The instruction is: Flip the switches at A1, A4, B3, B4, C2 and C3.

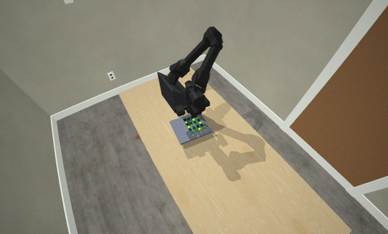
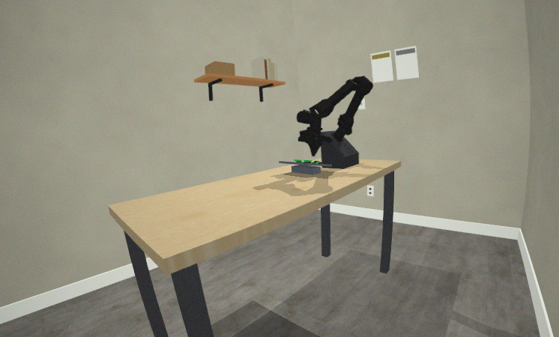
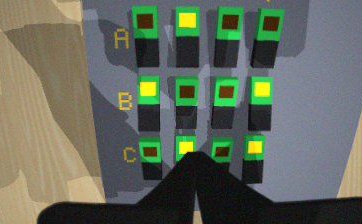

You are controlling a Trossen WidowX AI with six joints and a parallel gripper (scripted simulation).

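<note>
My hand is 3 cm short of the switch B3, 3 cm to the left of it and 6 cm above it. From my hand the other things lie so: switch B2 (3 cm ahead, 6 cm below); switch B1 (4 cm ahead, 2 cm to the left, 6 cm below); switch B4 (3 cm ahead, 5 cm to the right, 6 cm below).
</note>
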